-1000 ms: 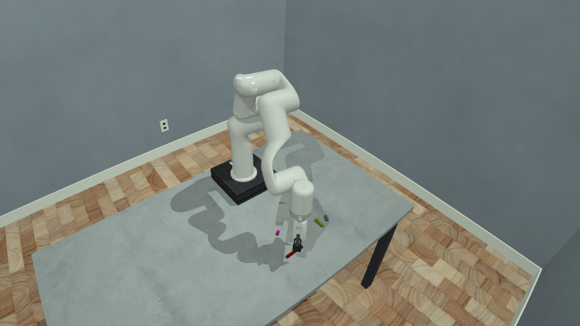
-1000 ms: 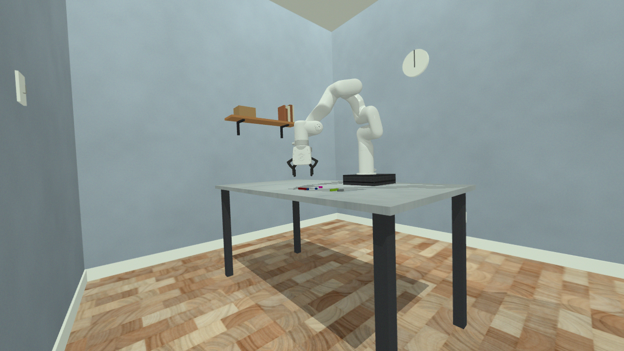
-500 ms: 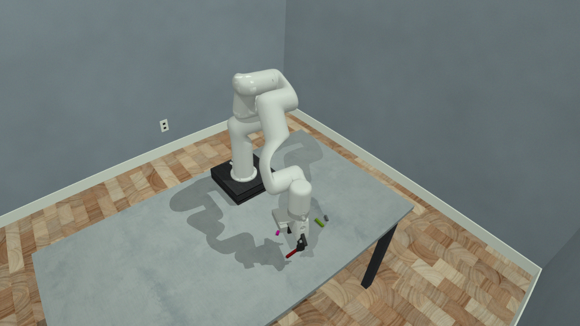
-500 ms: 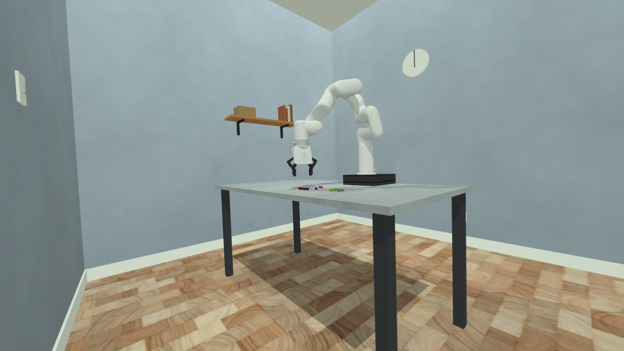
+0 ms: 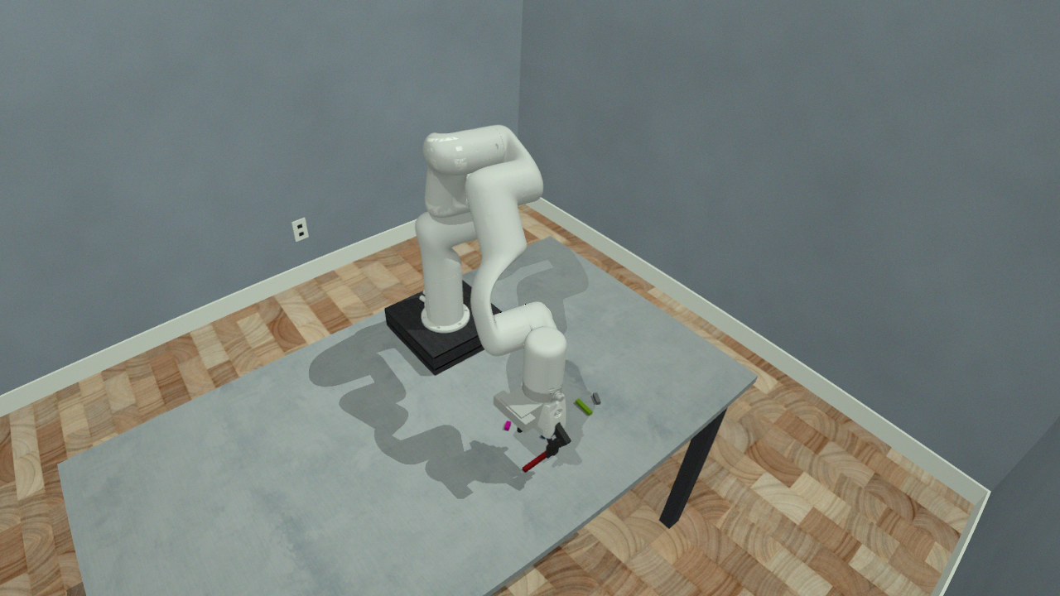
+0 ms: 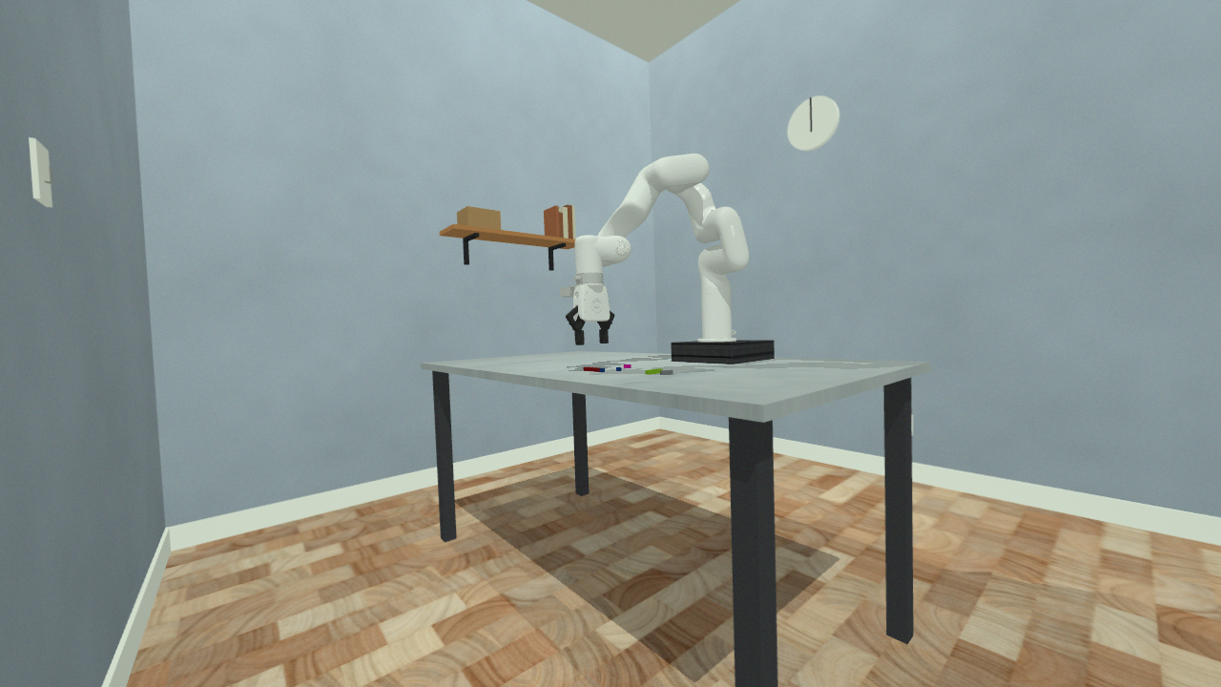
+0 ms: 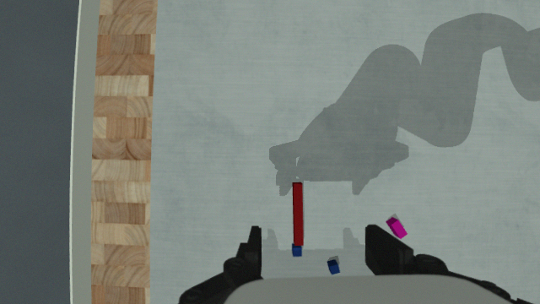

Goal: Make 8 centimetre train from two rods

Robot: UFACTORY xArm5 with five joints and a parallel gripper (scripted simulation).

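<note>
My hand is 80 mm above the red rod. Also, from my hand: lime rod: 200 mm to the left, 80 mm below, 20 mm behind; then magenta rod: 110 mm behind, 80 mm below, 30 mm to the left; then grey rod: 240 mm to the left, 80 mm below, 20 mm behind.
</note>
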